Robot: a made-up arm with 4 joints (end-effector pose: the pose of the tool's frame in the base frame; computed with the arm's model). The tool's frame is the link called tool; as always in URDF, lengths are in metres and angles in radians.
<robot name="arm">
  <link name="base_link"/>
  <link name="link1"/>
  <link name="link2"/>
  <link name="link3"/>
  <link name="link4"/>
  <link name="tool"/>
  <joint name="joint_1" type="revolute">
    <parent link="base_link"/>
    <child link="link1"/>
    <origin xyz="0 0 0.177" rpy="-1.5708 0 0"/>
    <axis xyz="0 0 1"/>
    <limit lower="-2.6" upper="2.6"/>
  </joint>
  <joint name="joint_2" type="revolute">
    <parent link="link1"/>
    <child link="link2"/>
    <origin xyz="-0.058 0.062 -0.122" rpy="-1.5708 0 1.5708"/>
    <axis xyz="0 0 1"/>
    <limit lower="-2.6" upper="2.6"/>
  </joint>
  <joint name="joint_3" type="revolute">
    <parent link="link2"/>
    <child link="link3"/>
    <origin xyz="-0.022 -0.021 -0.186" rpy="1.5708 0 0"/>
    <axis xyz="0 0 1"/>
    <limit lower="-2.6" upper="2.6"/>
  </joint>
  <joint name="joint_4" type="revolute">
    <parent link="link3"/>
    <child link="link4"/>
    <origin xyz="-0.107 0.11 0.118" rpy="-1.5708 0 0"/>
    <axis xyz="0 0 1"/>
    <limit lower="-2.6" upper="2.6"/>
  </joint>
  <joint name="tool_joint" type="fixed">
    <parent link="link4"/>
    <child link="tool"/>
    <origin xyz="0.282 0.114 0.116" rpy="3.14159 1.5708 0"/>
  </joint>
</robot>
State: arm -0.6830 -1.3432 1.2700 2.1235
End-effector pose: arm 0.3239 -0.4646 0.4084 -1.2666 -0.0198 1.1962
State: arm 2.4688 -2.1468 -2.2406 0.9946
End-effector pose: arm -0.2389 0.1205 0.1078 -2.2362 -0.8050 -1.2486
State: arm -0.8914 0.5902 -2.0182 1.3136
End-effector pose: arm 0.1954 -0.3934 0.1408 2.1886 -0.1345 2.6107
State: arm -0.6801 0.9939 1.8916 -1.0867
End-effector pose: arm 0.1838 0.2923 0.0778 0.1337 0.6444 -1.4701
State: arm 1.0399 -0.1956 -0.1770 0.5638
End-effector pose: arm -0.1868 -0.2111 0.1625 -0.4114 0.8655 -0.0528
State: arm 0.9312 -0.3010 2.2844 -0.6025
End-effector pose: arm 0.3210 -0.0204 0.2509 -2.7178 -0.0944 2.9145
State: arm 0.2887 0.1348 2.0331 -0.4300
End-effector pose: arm 0.1150 0.0715 0.3793 -2.5239 0.8085 -2.9665
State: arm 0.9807 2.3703 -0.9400 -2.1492
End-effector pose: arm -0.3449 -0.4794 0.1135 1.4218 0.9480 1.8361
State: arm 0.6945 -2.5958 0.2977 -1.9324
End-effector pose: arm -0.0382 -0.5962 0.2228 -1.6640 0.4326 0.1685
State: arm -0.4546 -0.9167 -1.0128 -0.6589
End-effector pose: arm 0.1707 0.2255 0.2055 2.3457 -0.7701 -1.2164
